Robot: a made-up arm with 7 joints. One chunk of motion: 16 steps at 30 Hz.
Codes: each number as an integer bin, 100 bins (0 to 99) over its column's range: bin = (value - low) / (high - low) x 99, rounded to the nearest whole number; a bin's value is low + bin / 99 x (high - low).
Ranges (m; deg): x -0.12..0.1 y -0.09..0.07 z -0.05..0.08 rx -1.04..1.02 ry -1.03..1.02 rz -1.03..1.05
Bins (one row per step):
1: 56 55 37 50 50 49
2: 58 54 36 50 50 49
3: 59 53 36 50 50 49
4: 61 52 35 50 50 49
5: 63 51 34 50 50 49
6: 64 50 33 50 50 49
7: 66 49 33 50 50 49
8: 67 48 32 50 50 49
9: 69 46 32 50 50 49
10: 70 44 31 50 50 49
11: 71 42 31 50 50 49
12: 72 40 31 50 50 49
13: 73 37 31 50 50 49
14: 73 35 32 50 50 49
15: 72 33 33 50 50 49
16: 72 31 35 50 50 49
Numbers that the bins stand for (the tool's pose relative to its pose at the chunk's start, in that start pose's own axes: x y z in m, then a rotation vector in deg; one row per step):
1: 0.0044 -0.0011 -0.0014 0.00 0.01 0.00
2: 0.0089 -0.0027 -0.0027 0.00 0.01 0.00
3: 0.0111 -0.0043 -0.0027 0.00 0.01 0.00
4: 0.0156 -0.0060 -0.0040 0.00 0.01 0.00
5: 0.0200 -0.0076 -0.0054 0.00 0.01 0.00
6: 0.0222 -0.0092 -0.0067 0.00 0.01 0.00
7: 0.0267 -0.0108 -0.0067 0.00 0.01 0.00
8: 0.0289 -0.0124 -0.0080 0.00 0.01 0.00
9: 0.0333 -0.0157 -0.0080 0.00 0.01 0.00
10: 0.0356 -0.0189 -0.0093 0.00 0.01 0.00
11: 0.0378 -0.0221 -0.0093 0.00 0.01 0.00
12: 0.0400 -0.0254 -0.0093 0.00 0.01 0.00
13: 0.0422 -0.0302 -0.0093 0.00 0.01 0.00
14: 0.0422 -0.0334 -0.0080 0.00 0.01 0.00
15: 0.0400 -0.0367 -0.0067 0.00 0.01 0.00
16: 0.0400 -0.0399 -0.0040 0.00 0.01 0.00

